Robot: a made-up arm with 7 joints.
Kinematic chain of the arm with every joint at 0, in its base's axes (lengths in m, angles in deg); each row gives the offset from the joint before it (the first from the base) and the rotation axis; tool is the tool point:
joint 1: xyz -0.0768 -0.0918 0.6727 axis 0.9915 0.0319 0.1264
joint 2: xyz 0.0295 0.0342 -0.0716 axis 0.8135 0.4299 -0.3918
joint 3: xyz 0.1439 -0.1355 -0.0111 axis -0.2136 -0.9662 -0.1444
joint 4: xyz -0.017 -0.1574 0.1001 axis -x
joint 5: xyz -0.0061 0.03 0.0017 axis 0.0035 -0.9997 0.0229
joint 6: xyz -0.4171 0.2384 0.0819 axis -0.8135 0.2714 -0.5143
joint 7: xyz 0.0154 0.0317 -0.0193 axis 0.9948 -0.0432 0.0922
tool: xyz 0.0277 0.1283 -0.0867
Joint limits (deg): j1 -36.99..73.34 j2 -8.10..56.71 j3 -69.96..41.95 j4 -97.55..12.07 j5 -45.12..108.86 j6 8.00..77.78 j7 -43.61..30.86
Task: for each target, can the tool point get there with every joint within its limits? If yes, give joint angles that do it. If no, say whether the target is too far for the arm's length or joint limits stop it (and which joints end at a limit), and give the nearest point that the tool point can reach.
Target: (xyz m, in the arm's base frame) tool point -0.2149 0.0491 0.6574
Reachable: yes | joints -8.00 13.77 -7.60 -11.61 19.92 38.26 19.98
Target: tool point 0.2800 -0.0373 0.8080
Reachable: yes | joints 32.71 35.89 -14.81 -52.00 97.22 13.54 -0.85
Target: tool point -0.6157 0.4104 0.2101
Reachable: no: joint limits stop it (at a limit: joint 2, joint 3, joint 4, joint 6, joint 7) | nearest point -0.3221 0.2608 0.3681 | short by 0.365 m
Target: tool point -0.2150 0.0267 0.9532
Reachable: yes | joints -21.65 9.94 9.65 -85.23 32.80 44.97 20.90
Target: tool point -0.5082 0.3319 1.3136
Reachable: no: joint limits stop it (at a limit: joint 1, joint 2, joint 5, joint 6, joint 7) | nearest point -0.3237 0.1085 1.1396 | short by 0.338 m
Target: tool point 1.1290 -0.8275 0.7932
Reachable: no: too far | nearest point 0.6142 -0.6305 0.7367 | short by 0.554 m
